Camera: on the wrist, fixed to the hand. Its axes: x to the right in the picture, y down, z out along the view.
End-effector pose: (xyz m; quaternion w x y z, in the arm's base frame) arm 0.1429 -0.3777 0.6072 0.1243 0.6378 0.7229 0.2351
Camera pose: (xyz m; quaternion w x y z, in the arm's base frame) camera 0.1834 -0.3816 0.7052 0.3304 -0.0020 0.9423 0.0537
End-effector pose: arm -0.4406 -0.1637 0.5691 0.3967 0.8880 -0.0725 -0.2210
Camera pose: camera -0.4059 -0.1765 0.6685 0.1609 0.6698 0.5165 -0.5086
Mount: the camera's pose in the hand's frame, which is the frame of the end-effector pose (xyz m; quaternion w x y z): 0.0016 0.0835 -0.0654 0.7336 -0.0282 -0.0870 -0.6734
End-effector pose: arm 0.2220 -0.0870 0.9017 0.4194 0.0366 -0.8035 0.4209
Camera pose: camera 0.2286 0.0134 0.8681 0.5222 0.5927 -0.6132 0.0005
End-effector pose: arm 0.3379 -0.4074 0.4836 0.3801 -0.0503 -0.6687 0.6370
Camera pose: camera 0.3394 -0.3380 0.4034 0.6482 0.4581 -0.5755 0.1969
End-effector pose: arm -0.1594 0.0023 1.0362 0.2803 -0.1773 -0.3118 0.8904
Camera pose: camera -0.1610 -0.0211 0.9327 0.7731 0.1495 -0.3976 0.4711
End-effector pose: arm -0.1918 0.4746 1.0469 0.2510 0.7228 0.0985 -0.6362
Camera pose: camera -0.0960 0.4349 1.0694 0.2153 -0.4015 -0.5551 0.6959
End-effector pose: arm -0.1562 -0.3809 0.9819 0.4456 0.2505 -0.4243 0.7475
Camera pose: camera -0.2301 -0.3444 0.9151 0.8004 0.5219 -0.2024 0.2145
